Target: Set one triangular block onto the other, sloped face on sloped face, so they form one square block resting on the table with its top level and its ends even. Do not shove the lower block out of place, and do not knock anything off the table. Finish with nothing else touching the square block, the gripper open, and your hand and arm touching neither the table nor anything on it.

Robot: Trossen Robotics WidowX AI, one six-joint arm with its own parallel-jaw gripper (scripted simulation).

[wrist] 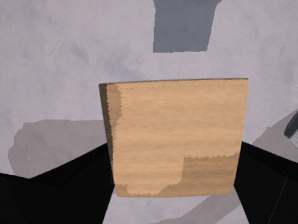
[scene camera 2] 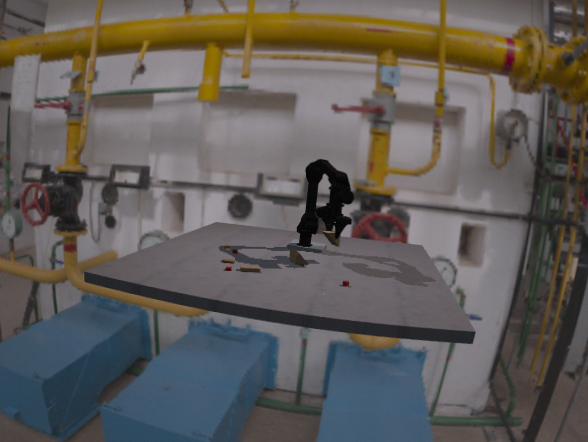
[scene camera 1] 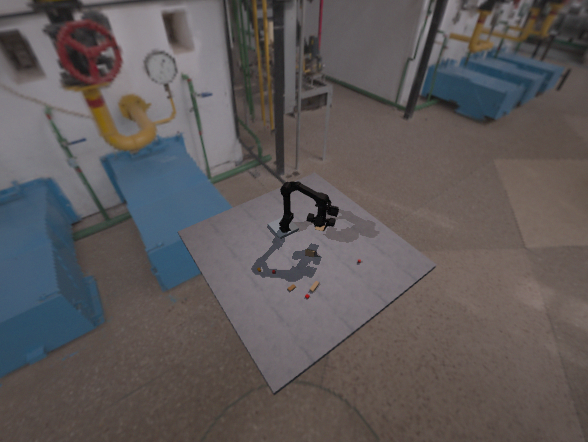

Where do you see a triangular block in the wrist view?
166, 138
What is the gripper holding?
A triangular block.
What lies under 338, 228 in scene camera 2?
The gripper.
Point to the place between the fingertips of the gripper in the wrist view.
At 172, 146
